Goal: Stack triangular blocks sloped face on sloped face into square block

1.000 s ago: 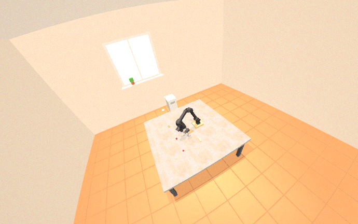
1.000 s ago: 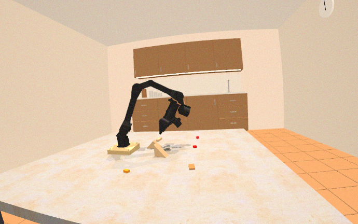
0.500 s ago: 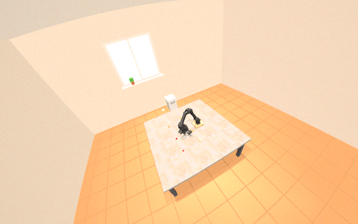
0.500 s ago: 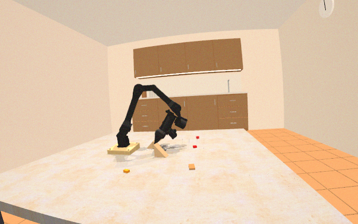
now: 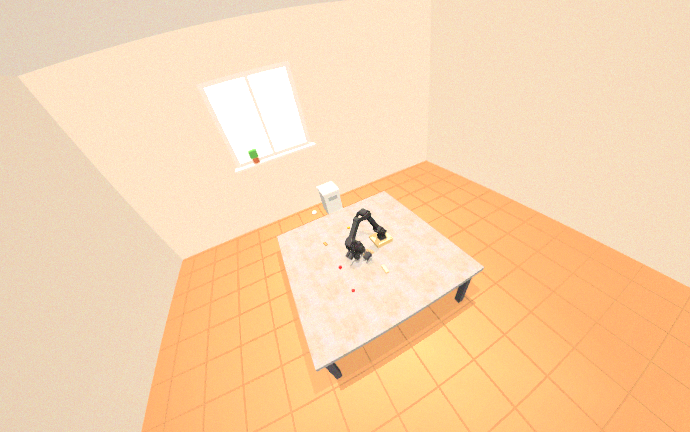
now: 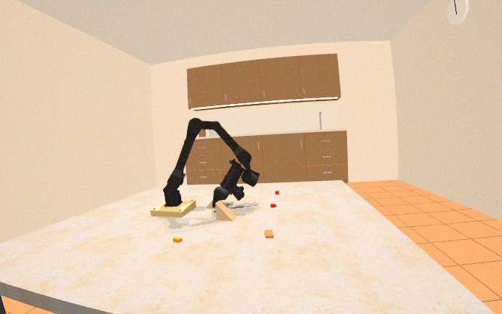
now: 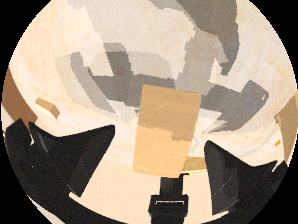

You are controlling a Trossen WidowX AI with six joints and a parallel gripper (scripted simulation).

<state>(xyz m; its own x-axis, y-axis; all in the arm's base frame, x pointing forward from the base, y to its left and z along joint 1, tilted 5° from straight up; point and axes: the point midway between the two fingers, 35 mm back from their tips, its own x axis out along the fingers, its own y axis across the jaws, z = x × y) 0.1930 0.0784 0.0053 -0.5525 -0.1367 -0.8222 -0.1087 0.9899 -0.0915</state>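
Now: the tan triangular block 10 mm above my gripper tip. The rest, counted from my gripper tip: yellow piece: 10 mm ahead, 390 mm to the right, 10 mm below.
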